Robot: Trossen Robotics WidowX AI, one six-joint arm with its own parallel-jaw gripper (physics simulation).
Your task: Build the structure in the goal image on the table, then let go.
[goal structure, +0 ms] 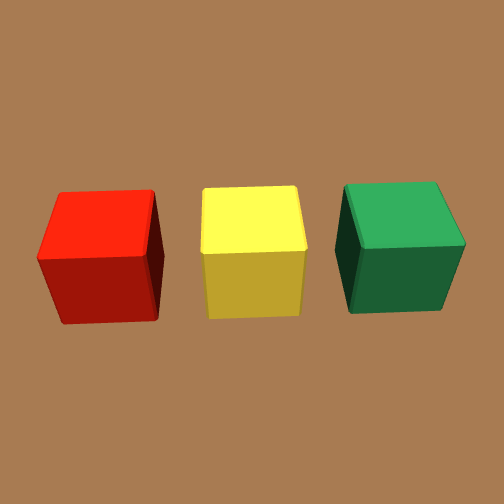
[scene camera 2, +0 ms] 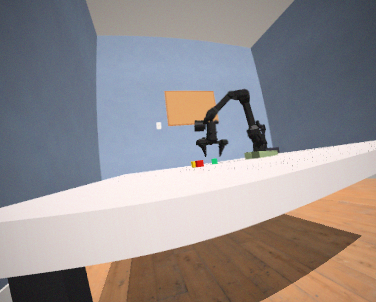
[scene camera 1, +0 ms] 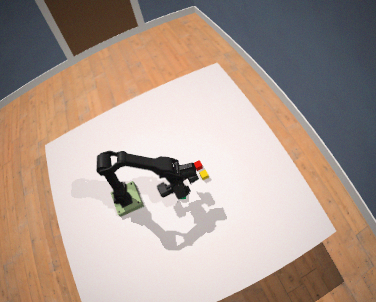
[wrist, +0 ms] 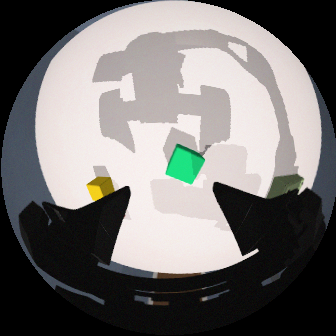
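Pixels of known places: gripper, fingertip midpoint: (scene camera 2: 213, 156) (wrist: 171, 188); arm's base, link origin: (scene camera 2: 259, 151) (scene camera 1: 125, 200).
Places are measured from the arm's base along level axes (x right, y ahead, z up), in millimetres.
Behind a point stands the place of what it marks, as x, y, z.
Observation:
My gripper (scene camera 2: 212, 155) @(74, 281, 9) (wrist: 171, 188) @(74, 281, 9) is open and empty, pointing down above the table. A green cube (scene camera 1: 184, 197) @(110, 272, -20) (scene camera 2: 214, 161) @(78, 275, -20) (wrist: 185, 165) @(95, 267, -3) lies on the table below the fingers; in the wrist view it is turned at an angle, a little beyond the gap between the fingertips. In the first scene view the gripper hides most of it. A yellow cube (scene camera 1: 204, 174) @(54, 407, -3) (scene camera 2: 193, 164) @(33, 420, -19) (wrist: 100, 188) @(59, 390, -5) and a red cube (scene camera 1: 198, 164) @(-9, 405, -3) (scene camera 2: 200, 163) @(-30, 403, -19) lie close together on the table, apart from the green one. In the wrist view the left finger hides nearly all of the red cube.
The white table (scene camera 1: 125, 125) @(-465, 142, -35) (scene camera 2: 150, 200) @(-641, 676, -35) (wrist: 65, 120) @(188, 500, -36) carries the arm's green base plate (scene camera 1: 136, 202) @(39, 50, 6) (scene camera 2: 254, 155) @(-39, 74, -18) (wrist: 284, 186) @(52, 72, 0), on the far side of the green cube from the yellow and red cubes. Shadows of the arm fall across the table.

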